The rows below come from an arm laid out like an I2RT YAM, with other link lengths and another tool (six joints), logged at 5 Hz.
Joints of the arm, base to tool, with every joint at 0 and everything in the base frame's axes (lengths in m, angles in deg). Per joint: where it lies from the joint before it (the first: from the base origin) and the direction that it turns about. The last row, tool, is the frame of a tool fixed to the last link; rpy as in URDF.
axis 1: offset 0 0 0.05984 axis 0 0 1
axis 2: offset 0.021 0.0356 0.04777 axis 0 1 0
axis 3: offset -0.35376 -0.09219 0 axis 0 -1 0
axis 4: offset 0.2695 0.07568 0.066 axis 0 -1 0
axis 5: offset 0.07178 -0.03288 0.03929 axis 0 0 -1
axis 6: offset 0.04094 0 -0.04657 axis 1 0 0
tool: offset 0.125 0.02 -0.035 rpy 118.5 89.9 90
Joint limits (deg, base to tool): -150..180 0..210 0..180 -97..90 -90..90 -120..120
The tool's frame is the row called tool.
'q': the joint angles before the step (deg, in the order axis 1, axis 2, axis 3, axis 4, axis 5, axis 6). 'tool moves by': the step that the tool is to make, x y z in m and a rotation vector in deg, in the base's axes. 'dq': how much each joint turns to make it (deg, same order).
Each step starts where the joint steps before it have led.
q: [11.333 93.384 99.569 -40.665 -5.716 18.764]
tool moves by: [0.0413 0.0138 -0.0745 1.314 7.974 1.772]
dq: [-0.543 8.931 -1.389 2.847 -3.560 0.790]
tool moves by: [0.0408 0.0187 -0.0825 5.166 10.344 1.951]
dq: [-0.960 12.243 2.750 0.838 -7.015 2.754]
